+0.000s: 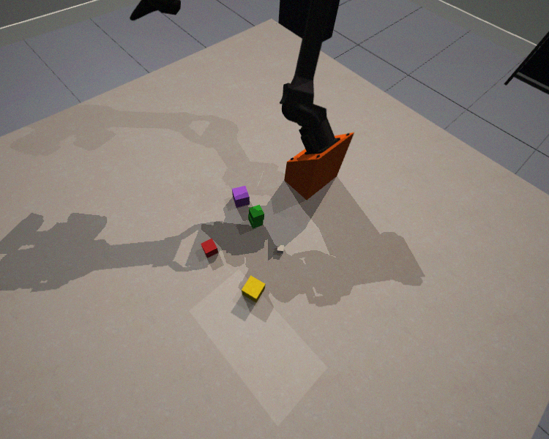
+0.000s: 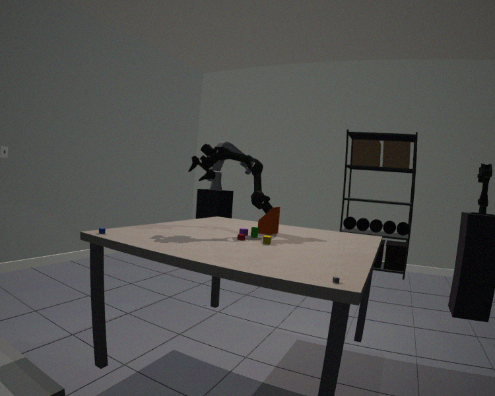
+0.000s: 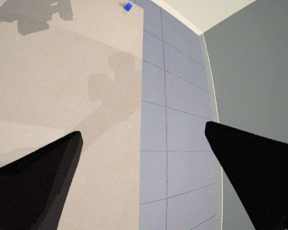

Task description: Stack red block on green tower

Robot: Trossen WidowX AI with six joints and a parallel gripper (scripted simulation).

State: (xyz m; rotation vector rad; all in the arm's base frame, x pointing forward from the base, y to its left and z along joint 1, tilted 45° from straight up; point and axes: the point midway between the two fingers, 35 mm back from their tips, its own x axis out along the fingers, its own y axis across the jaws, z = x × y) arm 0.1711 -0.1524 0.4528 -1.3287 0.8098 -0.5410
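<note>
Right now the red block is 14 cm ahead of my gripper tip, 43 cm to the left of it and 30 cm below it. Also, from my gripper tip: yellow block: 12 cm ahead, 57 cm to the left, 29 cm below; then small white piece: 1 cm ahead, 53 cm to the left, 30 cm below; then purple block: 37 cm to the left, 29 cm below.
</note>
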